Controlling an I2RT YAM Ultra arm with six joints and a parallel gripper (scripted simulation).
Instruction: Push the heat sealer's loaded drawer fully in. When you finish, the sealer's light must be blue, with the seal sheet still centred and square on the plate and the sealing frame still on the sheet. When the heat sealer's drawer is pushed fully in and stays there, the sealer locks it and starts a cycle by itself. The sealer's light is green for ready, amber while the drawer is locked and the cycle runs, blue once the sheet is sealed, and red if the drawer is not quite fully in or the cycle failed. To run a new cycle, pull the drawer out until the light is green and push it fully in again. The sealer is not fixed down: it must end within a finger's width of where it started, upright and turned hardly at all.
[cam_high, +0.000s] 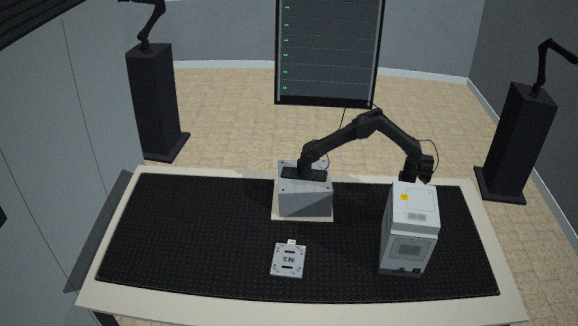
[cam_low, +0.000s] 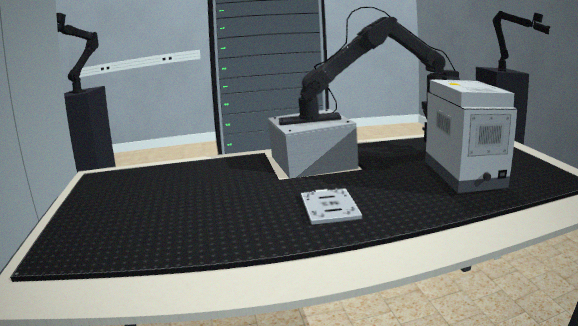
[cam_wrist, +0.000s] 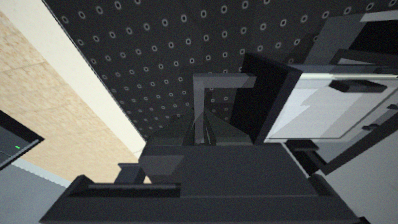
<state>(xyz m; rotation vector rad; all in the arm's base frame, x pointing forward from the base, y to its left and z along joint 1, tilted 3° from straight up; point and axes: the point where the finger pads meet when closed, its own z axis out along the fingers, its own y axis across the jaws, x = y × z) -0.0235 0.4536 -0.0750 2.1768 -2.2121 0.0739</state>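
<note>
Now: the dark drawer 12 cm ahead of my hand and 1 cm below it.
</note>
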